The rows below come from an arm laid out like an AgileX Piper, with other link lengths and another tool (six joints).
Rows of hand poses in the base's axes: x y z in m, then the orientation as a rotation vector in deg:
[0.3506, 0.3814, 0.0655, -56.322, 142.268, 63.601]
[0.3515, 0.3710, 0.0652, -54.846, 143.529, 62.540]
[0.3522, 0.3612, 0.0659, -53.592, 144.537, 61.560]
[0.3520, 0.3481, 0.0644, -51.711, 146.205, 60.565]
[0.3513, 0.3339, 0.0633, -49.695, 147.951, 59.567]
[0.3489, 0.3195, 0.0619, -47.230, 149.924, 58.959]
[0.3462, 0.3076, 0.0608, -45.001, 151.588, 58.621]
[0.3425, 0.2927, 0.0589, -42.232, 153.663, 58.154]
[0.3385, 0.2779, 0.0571, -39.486, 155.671, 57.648]
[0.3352, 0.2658, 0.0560, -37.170, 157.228, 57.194]
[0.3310, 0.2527, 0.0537, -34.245, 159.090, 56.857]
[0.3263, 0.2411, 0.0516, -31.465, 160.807, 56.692]
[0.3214, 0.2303, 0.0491, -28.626, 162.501, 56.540]
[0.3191, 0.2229, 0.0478, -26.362, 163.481, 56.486]
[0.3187, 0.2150, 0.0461, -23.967, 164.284, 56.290]
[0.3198, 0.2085, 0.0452, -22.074, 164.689, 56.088]
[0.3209, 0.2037, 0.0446, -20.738, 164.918, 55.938]
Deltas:
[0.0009, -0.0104, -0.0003, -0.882, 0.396, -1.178]
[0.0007, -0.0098, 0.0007, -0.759, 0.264, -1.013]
[-0.0002, -0.0131, -0.0015, -0.998, 0.791, -1.390]
[-0.0007, -0.0142, -0.0011, -1.024, 0.885, -1.456]
[-0.0024, -0.0144, -0.0014, -0.876, 1.298, -1.643]
[-0.0027, -0.0119, -0.0011, -0.636, 1.213, -1.429]
[-0.0037, -0.0149, -0.0019, -0.828, 1.536, -1.745]
[-0.0040, -0.0148, -0.0018, -0.831, 1.511, -1.702]
[-0.0033, -0.0121, -0.0011, -0.663, 1.184, -1.428]
[-0.0042, -0.0131, -0.0023, -0.675, 1.556, -1.744]
[-0.0047, -0.0116, -0.0021, -0.542, 1.545, -1.604]
[-0.0049, -0.0108, -0.0025, -0.528, 1.578, -1.607]
[-0.0023, -0.0074, -0.0013, -0.254, 0.993, -1.316]
[-0.0004, -0.0079, -0.0017, -0.270, 0.821, -1.437]
[0.0011, -0.0065, -0.0009, -0.167, 0.450, -1.178]
[0.0011, -0.0048, -0.0006, -0.105, 0.276, -0.840]

